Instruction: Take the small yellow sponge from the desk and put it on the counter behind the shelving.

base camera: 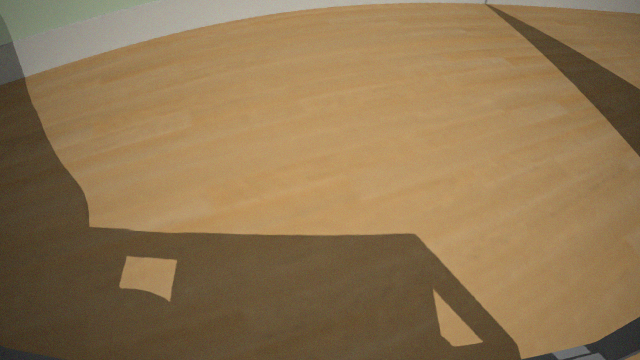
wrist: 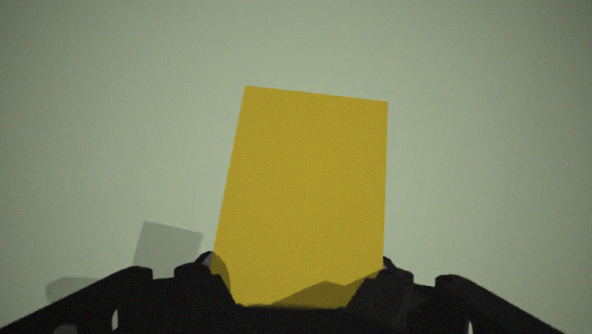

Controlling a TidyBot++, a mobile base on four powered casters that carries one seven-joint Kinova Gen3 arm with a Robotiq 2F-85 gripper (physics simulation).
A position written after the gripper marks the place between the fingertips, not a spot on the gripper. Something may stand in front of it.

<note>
In view: the gripper [wrist: 295,264] and a small yellow sponge [wrist: 302,220].
The base camera view does not show the small yellow sponge: it is out of frame.
</note>
